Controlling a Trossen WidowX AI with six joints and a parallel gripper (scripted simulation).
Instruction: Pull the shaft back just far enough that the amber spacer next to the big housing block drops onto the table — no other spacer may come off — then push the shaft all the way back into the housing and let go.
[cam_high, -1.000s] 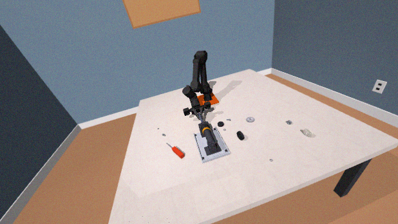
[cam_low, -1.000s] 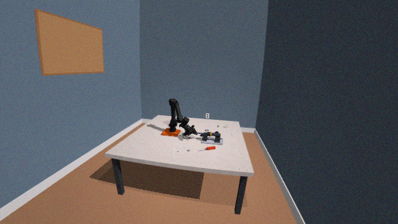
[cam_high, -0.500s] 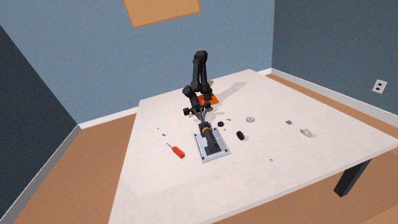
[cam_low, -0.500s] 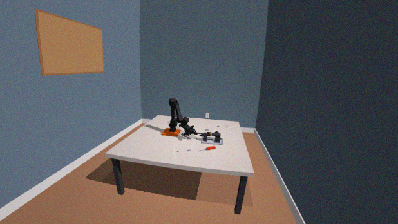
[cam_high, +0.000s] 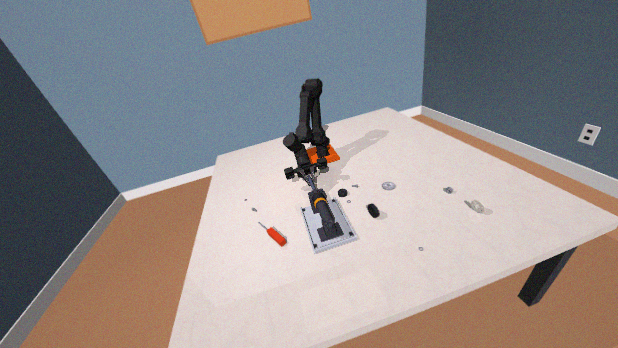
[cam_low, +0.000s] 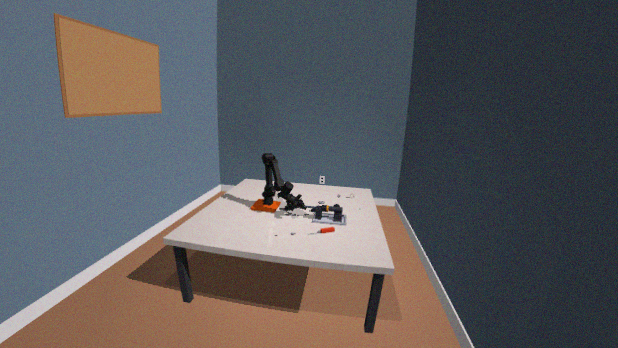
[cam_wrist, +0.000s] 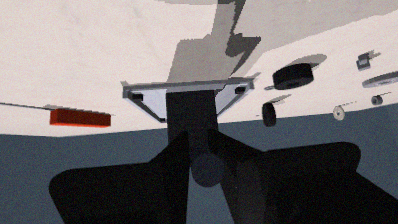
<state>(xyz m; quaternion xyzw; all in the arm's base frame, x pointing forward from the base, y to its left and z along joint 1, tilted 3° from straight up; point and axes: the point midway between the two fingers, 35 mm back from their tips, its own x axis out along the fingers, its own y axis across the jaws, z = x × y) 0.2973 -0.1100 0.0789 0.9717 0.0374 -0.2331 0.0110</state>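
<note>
My gripper tip is 50 mm short of the shaft and 20 mm below it. Round my gripper tip: amber spacer: 150 mm ahead, 20 mm above, 10 mm to the left.
</note>
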